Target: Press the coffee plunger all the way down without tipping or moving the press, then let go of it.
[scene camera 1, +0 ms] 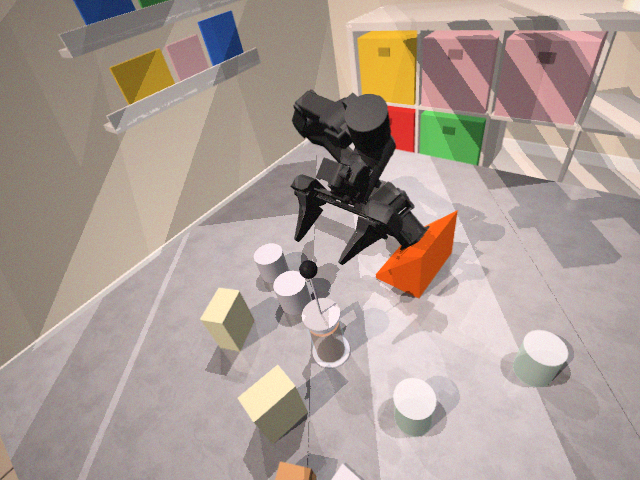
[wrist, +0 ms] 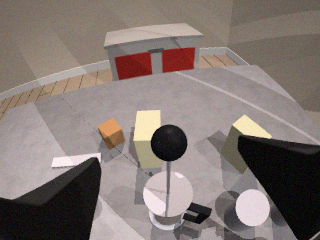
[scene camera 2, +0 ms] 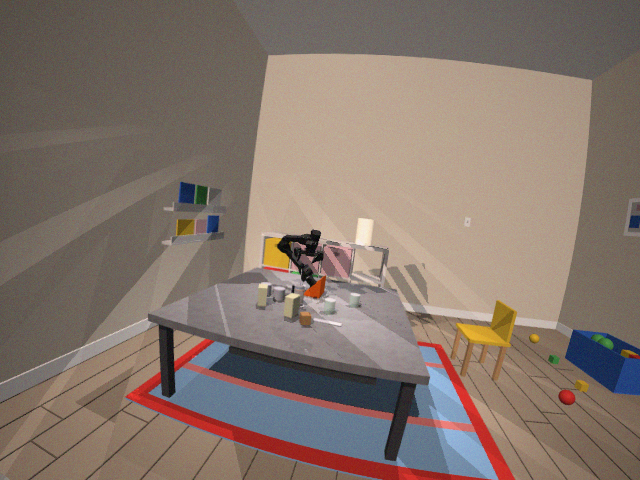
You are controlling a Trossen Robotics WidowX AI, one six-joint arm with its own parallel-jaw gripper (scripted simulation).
Path:
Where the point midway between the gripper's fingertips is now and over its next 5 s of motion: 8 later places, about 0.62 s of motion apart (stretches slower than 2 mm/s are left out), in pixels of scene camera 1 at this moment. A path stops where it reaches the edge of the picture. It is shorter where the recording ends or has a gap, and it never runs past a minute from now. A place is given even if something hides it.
My gripper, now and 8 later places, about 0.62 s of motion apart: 317,251; 307,268; 304,274; 306,285; 307,298; 308,308; 310,312; 310,314; 312,313

